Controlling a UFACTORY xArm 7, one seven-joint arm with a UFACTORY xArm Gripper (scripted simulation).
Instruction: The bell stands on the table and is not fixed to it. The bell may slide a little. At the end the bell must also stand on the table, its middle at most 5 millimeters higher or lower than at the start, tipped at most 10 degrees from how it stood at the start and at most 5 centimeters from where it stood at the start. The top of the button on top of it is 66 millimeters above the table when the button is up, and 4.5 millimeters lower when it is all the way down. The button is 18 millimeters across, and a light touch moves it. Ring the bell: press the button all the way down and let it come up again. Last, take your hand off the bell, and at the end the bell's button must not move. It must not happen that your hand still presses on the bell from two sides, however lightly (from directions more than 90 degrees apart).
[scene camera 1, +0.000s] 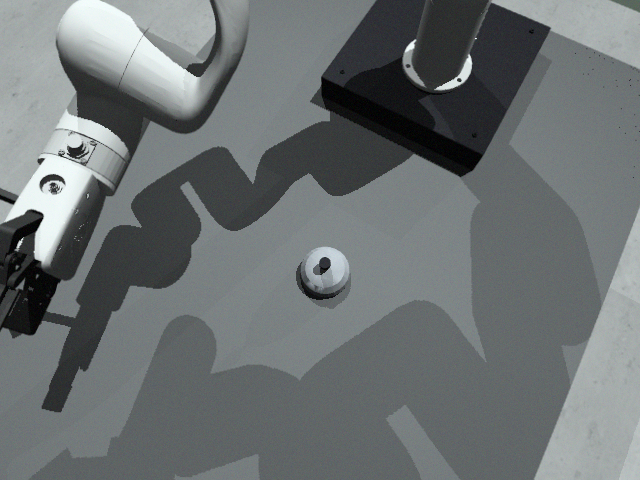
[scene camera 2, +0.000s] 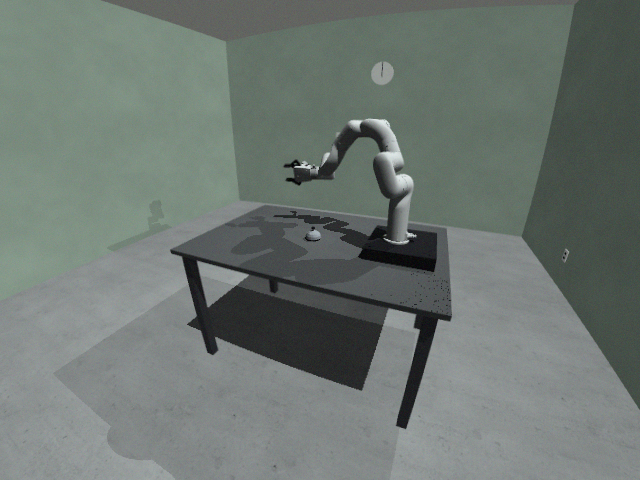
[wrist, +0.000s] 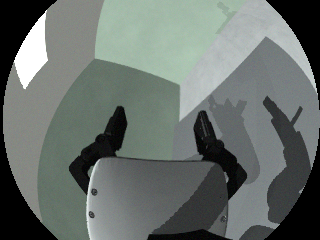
Observation:
In view: my gripper (wrist: 161, 116) and a silver dome bell (scene camera 1: 324, 283).

